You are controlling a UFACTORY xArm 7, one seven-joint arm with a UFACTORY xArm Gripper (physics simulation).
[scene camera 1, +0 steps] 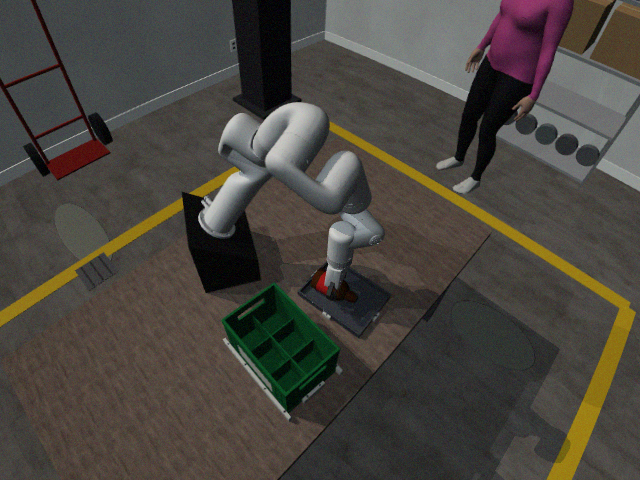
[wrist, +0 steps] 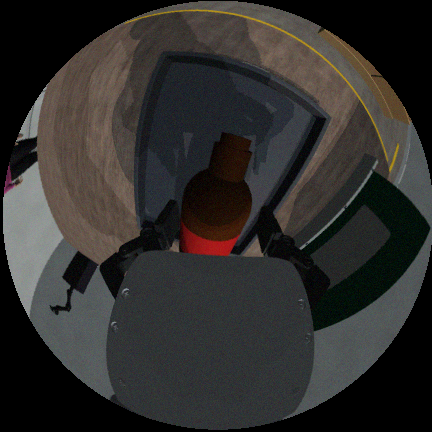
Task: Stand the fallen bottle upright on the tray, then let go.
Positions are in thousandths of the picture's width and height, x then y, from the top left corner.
Scene:
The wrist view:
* my gripper: 506,494
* brown bottle: 501,466

